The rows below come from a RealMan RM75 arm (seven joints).
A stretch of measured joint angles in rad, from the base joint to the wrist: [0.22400 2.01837 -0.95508 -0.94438 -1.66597 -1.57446 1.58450]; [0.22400 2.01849 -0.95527 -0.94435 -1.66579 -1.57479 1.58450]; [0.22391 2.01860 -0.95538 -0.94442 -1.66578 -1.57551 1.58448]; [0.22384 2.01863 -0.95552 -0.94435 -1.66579 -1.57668 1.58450]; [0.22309 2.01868 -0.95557 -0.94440 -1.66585 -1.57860 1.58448]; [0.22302 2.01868 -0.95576 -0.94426 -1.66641 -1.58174 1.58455]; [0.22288 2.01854 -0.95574 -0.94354 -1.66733 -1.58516 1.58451]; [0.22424 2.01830 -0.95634 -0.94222 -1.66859 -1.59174 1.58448]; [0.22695 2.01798 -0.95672 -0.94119 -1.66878 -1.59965 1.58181]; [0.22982 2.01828 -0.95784 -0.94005 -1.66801 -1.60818 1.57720]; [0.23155 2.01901 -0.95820 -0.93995 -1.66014 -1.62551 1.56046]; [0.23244 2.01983 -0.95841 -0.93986 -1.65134 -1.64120 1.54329]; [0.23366 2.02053 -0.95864 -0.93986 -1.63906 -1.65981 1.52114]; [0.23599 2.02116 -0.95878 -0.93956 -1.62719 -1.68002 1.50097]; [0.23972 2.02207 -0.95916 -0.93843 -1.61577 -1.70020 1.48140]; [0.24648 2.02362 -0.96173 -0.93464 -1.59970 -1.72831 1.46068]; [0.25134 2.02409 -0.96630 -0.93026 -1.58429 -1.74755 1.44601]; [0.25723 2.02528 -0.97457 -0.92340 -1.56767 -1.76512 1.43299]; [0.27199 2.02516 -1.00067 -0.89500 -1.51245 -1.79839 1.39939]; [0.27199 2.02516 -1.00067 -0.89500 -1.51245 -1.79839 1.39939]
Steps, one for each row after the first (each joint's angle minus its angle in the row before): [0.00000 0.00012 -0.00019 0.00003 0.00018 -0.00033 0.00000]; [-0.00009 0.00011 -0.00011 -0.00007 0.00001 -0.00072 -0.00002]; [-0.00007 0.00003 -0.00014 0.00007 -0.00001 -0.00117 0.00002]; [-0.00075 0.00005 -0.00005 -0.00005 -0.00006 -0.00192 -0.00002]; [-0.00007 0.00000 -0.00019 0.00014 -0.00056 -0.00314 0.00007]; [-0.00014 -0.00014 0.00002 0.00072 -0.00092 -0.00342 -0.00004]; [0.00136 -0.00024 -0.00060 0.00132 -0.00126 -0.00658 -0.00003]; [0.00271 -0.00032 -0.00038 0.00103 -0.00019 -0.00791 -0.00267]; [0.00287 0.00030 -0.00112 0.00114 0.00077 -0.00853 -0.00461]; [0.00173 0.00073 -0.00036 0.00010 0.00787 -0.01733 -0.01674]; [0.00089 0.00082 -0.00021 0.00009 0.00880 -0.01569 -0.01717]; [0.00122 0.00070 -0.00023 0.00000 0.01228 -0.01861 -0.02215]; [0.00233 0.00063 -0.00014 0.00030 0.01187 -0.02021 -0.02017]; [0.00373 0.00091 -0.00038 0.00113 0.01142 -0.02018 -0.01957]; [0.00676 0.00155 -0.00257 0.00379 0.01607 -0.02811 -0.02072]; [0.00486 0.00047 -0.00457 0.00438 0.01541 -0.01924 -0.01467]; [0.00589 0.00119 -0.00827 0.00686 0.01662 -0.01757 -0.01302]; [0.01476 -0.00012 -0.02610 0.02840 0.05522 -0.03327 -0.03360]; [0.00000 0.00000 0.00000 0.00000 0.00000 0.00000 0.00000]
